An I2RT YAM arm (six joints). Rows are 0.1 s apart.
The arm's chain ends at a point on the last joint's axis. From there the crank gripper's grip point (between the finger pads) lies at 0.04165 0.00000 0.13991 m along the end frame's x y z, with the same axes.
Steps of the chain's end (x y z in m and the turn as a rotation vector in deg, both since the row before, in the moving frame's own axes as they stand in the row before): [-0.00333, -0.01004, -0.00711, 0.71, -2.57, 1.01]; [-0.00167, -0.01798, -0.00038, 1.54, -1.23, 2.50]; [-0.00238, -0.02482, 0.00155, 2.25, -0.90, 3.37]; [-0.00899, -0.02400, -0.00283, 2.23, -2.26, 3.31]
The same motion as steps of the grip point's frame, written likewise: [-0.00964, -0.01111, -0.00539, 0.71, -2.57, 1.01]; [-0.00464, -0.02000, 0.00046, 1.54, -1.23, 2.50]; [-0.00449, -0.02794, 0.00213, 2.25, -0.90, 3.37]; [-0.01445, -0.02723, -0.00136, 2.23, -2.26, 3.31]
